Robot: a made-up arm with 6 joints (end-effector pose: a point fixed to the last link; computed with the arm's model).
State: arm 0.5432 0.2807 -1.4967 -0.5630 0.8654 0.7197
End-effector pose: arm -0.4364 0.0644 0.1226 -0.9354 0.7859 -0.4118
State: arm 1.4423 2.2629 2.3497 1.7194 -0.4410 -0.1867
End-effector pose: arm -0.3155 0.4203 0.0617 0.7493 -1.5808 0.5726
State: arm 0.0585 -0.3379 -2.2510 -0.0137 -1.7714 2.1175
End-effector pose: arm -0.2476 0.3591 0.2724 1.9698 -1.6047 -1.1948
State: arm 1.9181 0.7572 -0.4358 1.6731 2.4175 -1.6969
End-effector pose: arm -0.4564 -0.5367 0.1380 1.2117 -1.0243 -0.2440
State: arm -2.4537 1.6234 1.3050 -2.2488 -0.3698 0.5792
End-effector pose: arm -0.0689 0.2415 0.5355 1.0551 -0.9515 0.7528
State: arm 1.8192 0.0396 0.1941 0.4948 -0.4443 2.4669
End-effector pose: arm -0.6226 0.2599 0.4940 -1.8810 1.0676 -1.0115
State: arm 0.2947 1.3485 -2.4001 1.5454 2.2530 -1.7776
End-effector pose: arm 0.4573 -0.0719 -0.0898 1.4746 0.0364 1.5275
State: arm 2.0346 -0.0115 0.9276 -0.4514 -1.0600 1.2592
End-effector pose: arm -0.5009 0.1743 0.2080 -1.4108 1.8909 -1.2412
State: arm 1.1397 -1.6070 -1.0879 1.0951 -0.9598 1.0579
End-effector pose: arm -0.0922 0.5459 0.1863 0.0776 2.6366 -1.1097
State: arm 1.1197 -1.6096 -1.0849 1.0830 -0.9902 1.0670
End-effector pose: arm -0.0927 0.5485 0.1764 0.0735 2.6539 -1.0896
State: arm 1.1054 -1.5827 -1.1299 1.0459 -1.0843 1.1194
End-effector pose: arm -0.0783 0.5445 0.1749 0.0578 2.7911 -0.9754
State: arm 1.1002 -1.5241 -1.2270 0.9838 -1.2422 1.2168
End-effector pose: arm -0.0502 0.5348 0.1851 0.0177 3.0324 -0.7086
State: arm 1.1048 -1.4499 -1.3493 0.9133 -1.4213 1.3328
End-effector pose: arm -0.0166 0.5225 0.2063 0.0414 -2.9922 0.2725
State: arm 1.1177 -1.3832 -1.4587 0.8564 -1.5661 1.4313
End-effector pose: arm 0.0144 0.5084 0.2312 0.0855 -2.8839 -0.1054
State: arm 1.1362 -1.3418 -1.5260 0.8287 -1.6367 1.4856
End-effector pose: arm 0.0353 0.4953 0.2486 0.1007 -2.8075 -0.3102
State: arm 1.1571 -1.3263 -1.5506 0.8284 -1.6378 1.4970
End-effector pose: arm 0.0446 0.4866 0.2558 0.0954 -2.7798 -0.3506
